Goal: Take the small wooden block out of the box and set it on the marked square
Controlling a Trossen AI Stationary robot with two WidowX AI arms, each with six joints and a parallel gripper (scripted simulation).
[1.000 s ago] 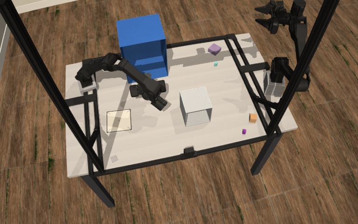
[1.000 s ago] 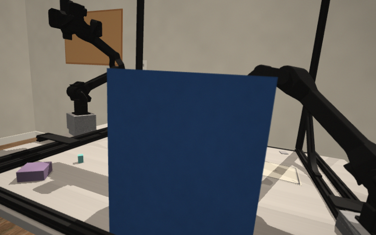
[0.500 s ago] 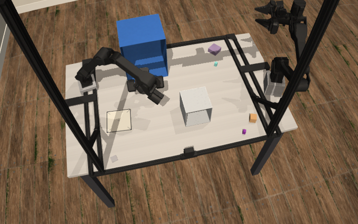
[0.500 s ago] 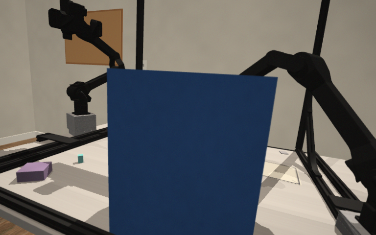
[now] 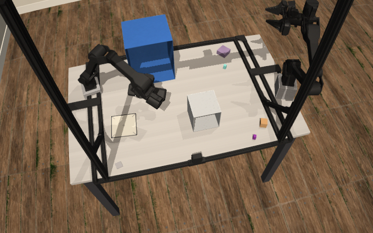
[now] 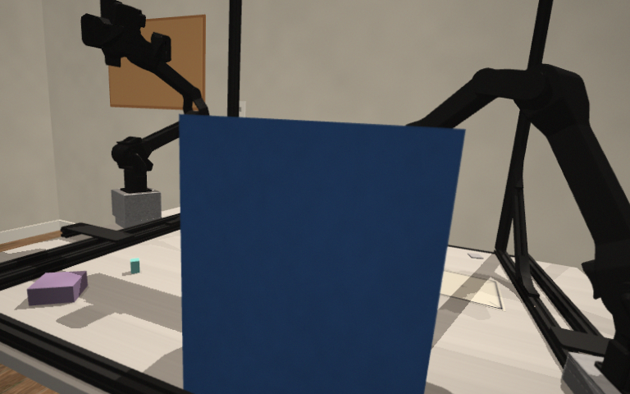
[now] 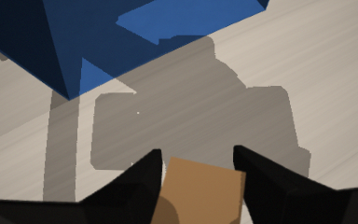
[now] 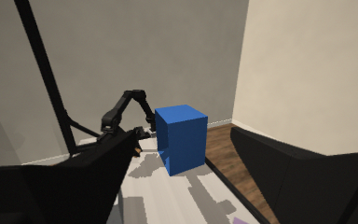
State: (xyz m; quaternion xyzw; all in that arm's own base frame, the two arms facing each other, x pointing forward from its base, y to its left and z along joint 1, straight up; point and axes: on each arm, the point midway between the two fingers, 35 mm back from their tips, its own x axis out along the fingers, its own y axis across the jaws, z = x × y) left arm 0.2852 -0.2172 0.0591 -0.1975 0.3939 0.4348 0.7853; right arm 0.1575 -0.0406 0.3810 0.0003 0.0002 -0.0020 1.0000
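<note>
Now: the marked square 14 cm behind my left hand, 13 cm to the left of it and 10 cm below it. Also, from my left hand: box back wall 34 cm ahead, 5 cm to the left, 5 cm above; then teal cube 26 cm ahead, 40 cm to the right, 9 cm below; then box roof 24 cm ahead, 2 cm to the left, 20 cm above.
</note>
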